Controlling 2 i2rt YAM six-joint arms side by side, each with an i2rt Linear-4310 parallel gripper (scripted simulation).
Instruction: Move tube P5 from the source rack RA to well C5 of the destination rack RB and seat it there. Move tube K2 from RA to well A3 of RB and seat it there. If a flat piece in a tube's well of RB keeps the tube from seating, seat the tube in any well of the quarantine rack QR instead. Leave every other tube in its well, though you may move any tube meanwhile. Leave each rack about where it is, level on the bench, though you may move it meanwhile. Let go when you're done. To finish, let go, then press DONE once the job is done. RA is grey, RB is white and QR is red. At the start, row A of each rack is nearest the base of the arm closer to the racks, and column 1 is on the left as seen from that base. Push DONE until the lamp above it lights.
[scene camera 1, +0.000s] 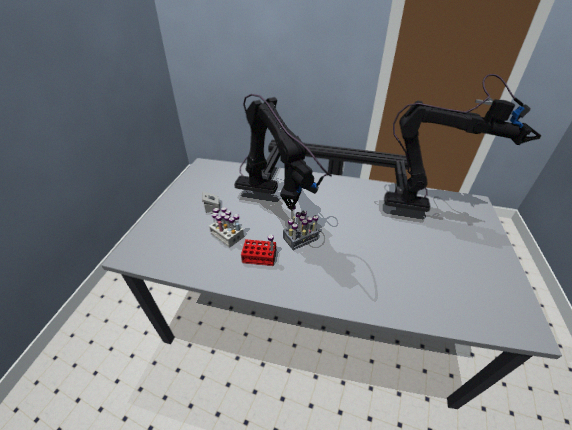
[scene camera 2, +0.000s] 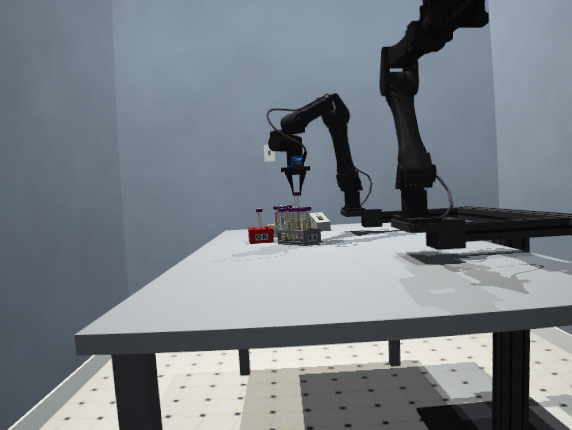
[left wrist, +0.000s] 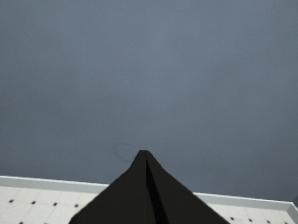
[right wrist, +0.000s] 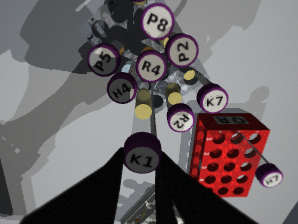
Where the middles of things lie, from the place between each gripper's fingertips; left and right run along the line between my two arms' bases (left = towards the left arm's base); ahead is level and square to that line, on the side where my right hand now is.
The red rack QR (scene camera 1: 247, 250) lies 140 mm ahead of my right hand, 110 mm to the right of it and 150 mm below it.
Right now my left hand is 1030 mm to the left of the red rack QR, 460 mm above it and 360 mm short of it.
